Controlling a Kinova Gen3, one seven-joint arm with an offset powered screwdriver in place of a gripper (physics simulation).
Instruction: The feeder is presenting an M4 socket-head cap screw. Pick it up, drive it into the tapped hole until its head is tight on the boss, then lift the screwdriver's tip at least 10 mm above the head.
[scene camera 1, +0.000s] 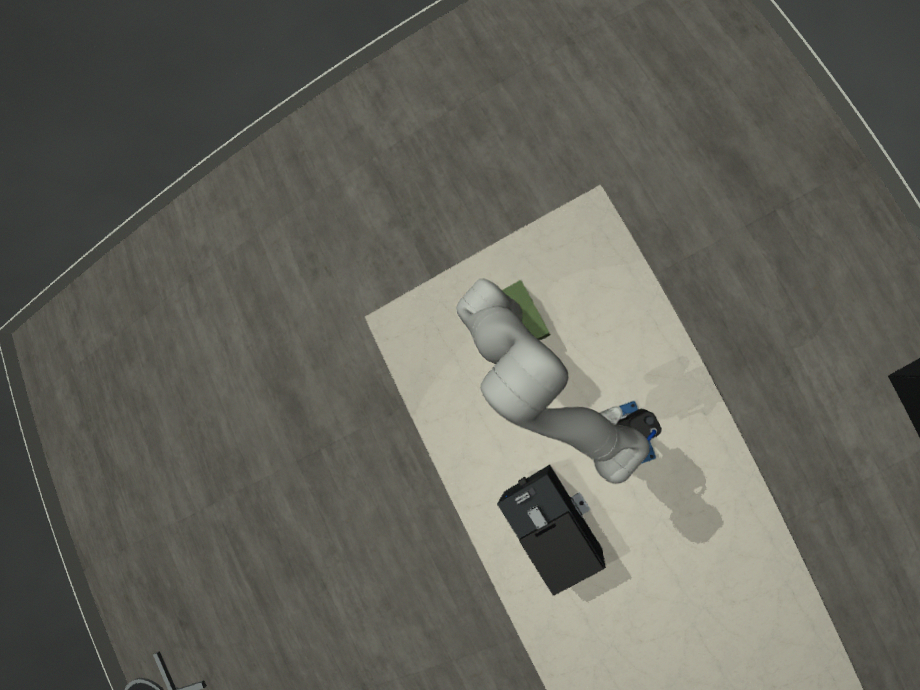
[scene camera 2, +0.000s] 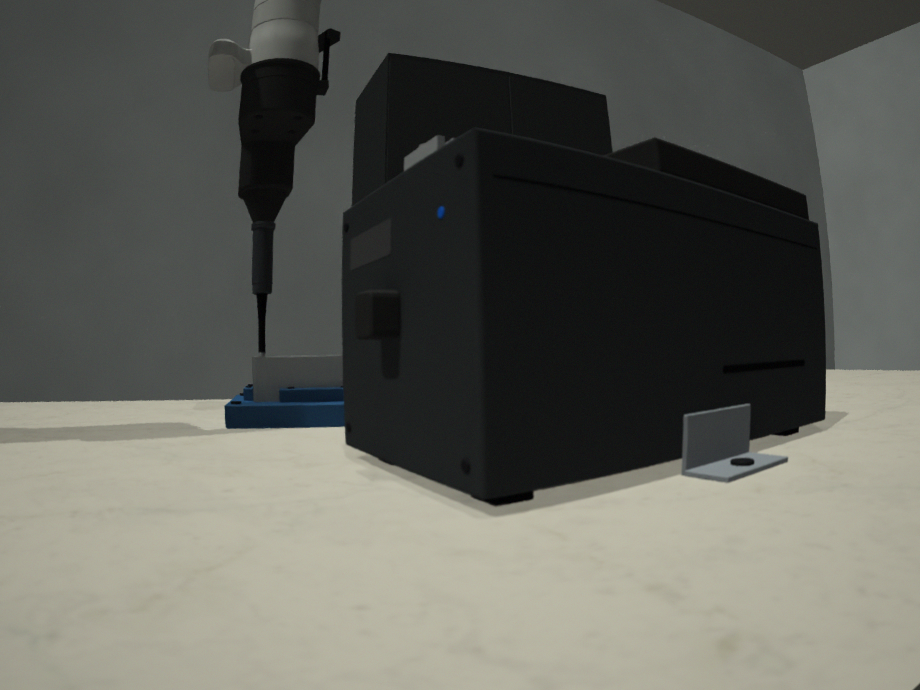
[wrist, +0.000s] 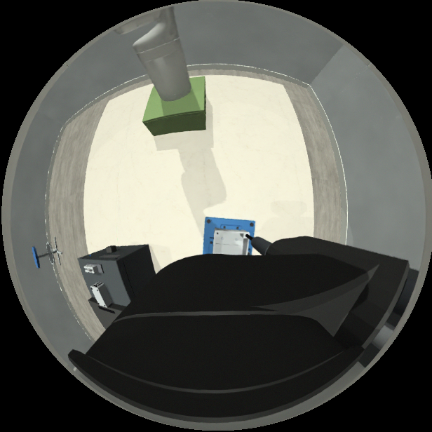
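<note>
My screwdriver (scene camera 2: 261, 349) (wrist: 248, 236) stands upright, its thin black bit reaching down to the top of the light grey part at one corner. A tiny pale spot shows under the bit's tip, too small to tell whether it is the screw's head. The grey part (scene camera 2: 300, 367) (wrist: 227, 241) sits in the blue fixture (scene camera 1: 628, 407) (scene camera 2: 286, 414) (wrist: 208, 237). In scene camera 1 the arm and tool body hide the bit. The tapped hole and the screw's threads do not show. The black feeder (scene camera 1: 562, 553) (scene camera 2: 646, 297) (wrist: 137, 270) stands apart from the fixture.
A small grey angle bracket (scene camera 1: 580, 503) (scene camera 2: 715, 438) is at the feeder's side. The arm's base stands on a green block (scene camera 1: 529, 311) (wrist: 180, 122). A stool with a blue part (wrist: 36, 256) stands on the floor beyond the table. A black object (scene camera 1: 908, 389) shows at the right edge.
</note>
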